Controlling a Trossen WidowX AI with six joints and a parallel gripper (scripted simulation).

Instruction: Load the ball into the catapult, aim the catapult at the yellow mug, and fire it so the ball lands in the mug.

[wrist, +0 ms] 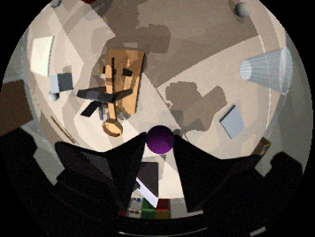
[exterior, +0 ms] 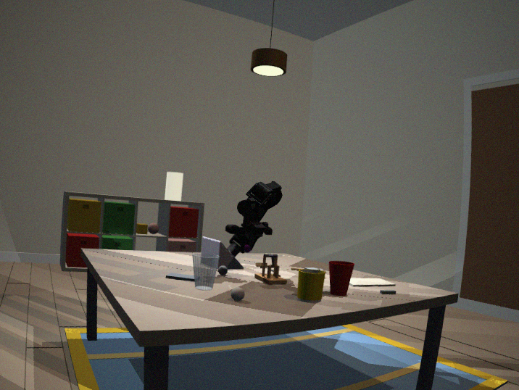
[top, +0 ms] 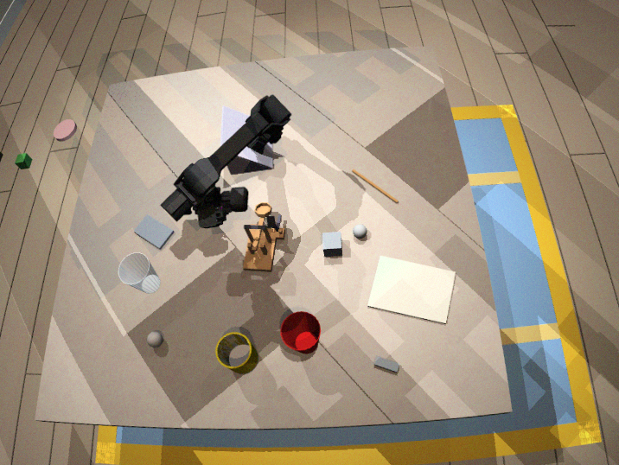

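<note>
Right now my gripper tip is 1 cm short of the wooden catapult, 11 cm to the right of it and 7 cm above it. From my gripper tip the other things lie so: purple ball: 1 cm above; clear glass: 17 cm ahead, 23 cm to the right, 9 cm below; grey tile: 26 cm to the right, 11 cm below.
</note>
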